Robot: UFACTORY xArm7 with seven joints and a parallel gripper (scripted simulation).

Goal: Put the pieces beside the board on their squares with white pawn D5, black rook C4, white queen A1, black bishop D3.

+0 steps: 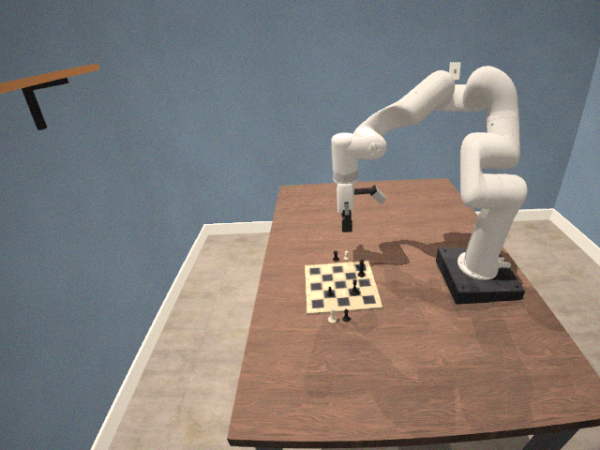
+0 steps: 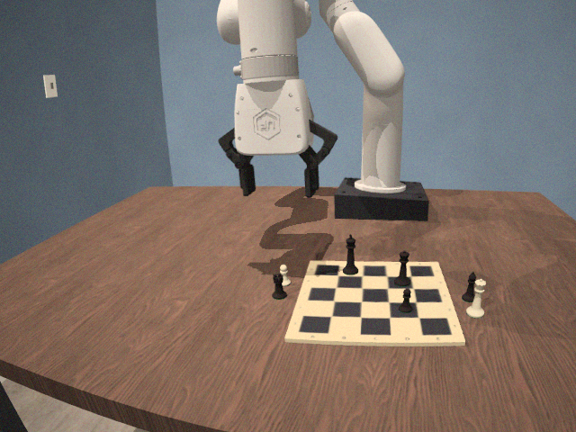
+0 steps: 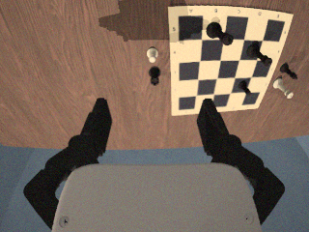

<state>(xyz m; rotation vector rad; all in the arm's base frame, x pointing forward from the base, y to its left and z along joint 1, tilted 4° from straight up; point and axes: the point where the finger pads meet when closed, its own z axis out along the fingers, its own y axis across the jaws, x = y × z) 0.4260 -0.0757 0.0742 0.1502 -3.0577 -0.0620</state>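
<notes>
Right now my hand is 140 mm above the white pawn. Round my hand: white queen 290 mm to the left, 130 mm below, 20 mm ahead; black pawn 190 mm to the left, 130 mm below, 40 mm ahead; chessboard 150 mm below, 140 mm to the left, 10 mm ahead.
</notes>
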